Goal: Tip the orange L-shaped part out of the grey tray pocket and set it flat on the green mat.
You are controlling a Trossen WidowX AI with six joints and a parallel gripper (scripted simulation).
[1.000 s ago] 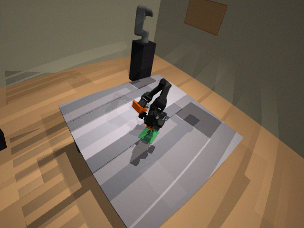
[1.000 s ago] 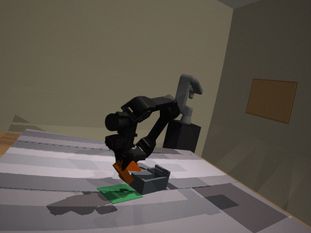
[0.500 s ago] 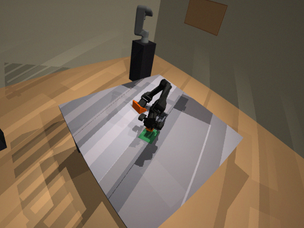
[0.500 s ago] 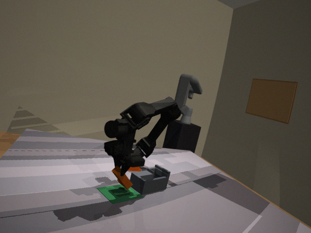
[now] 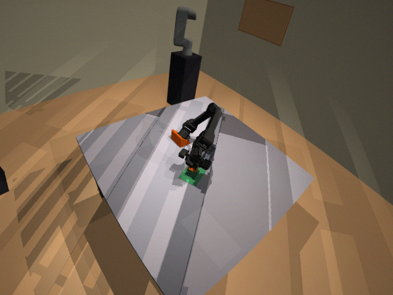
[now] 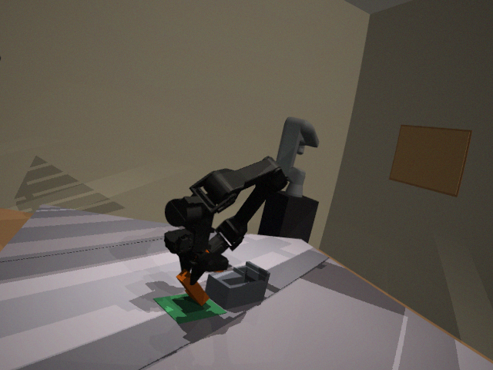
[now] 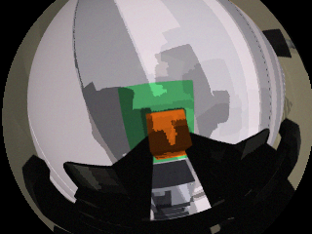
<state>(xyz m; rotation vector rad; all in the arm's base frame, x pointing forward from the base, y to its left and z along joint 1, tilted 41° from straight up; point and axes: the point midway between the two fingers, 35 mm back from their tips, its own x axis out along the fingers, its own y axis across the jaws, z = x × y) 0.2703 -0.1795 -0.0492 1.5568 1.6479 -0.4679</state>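
Right now the orange L-shaped part is 3 cm below my gripper tip, 2 cm to the left of it and 2 cm behind it. Also, from my gripper tip: green mat: 9 cm below, 2 cm to the left, 1 cm behind.
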